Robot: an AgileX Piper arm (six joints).
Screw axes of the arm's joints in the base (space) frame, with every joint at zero. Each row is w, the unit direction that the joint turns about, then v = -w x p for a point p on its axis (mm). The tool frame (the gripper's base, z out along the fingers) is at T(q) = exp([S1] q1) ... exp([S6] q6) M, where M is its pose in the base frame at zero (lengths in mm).
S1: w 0 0 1 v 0.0 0.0 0.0
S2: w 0 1 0 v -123.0 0.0 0.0
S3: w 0 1 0 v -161.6 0.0 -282.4
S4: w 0.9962 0 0.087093 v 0.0 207.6 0.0
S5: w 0 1 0 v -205.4 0.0 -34.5
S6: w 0.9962 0 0.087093 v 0.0 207.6 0.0
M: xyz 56.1 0.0 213.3 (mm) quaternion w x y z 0.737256 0 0.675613 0
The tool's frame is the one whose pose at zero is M.
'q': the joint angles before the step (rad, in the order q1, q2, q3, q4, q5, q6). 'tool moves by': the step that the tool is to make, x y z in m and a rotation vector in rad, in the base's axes. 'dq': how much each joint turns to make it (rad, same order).
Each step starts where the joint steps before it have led.
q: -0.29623, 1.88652, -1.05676, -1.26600, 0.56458, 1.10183
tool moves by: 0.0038, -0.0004, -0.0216, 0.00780, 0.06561, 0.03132
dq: 0.00016, 0.06134, -0.00457, -0.01077, -0.01113, -0.02279
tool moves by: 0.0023, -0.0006, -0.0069, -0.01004, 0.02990, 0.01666
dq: 0.00170, 0.02445, -0.00791, -0.01068, 0.00537, -0.01505
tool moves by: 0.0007, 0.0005, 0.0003, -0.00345, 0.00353, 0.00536
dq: 0.00219, 0.00067, -0.00227, 0.00039, 0.00205, -0.00668
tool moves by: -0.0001, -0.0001, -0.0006, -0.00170, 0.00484, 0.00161
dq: 0.00001, 0.00168, 0.00001, 0.00003, 0.00175, -0.00385
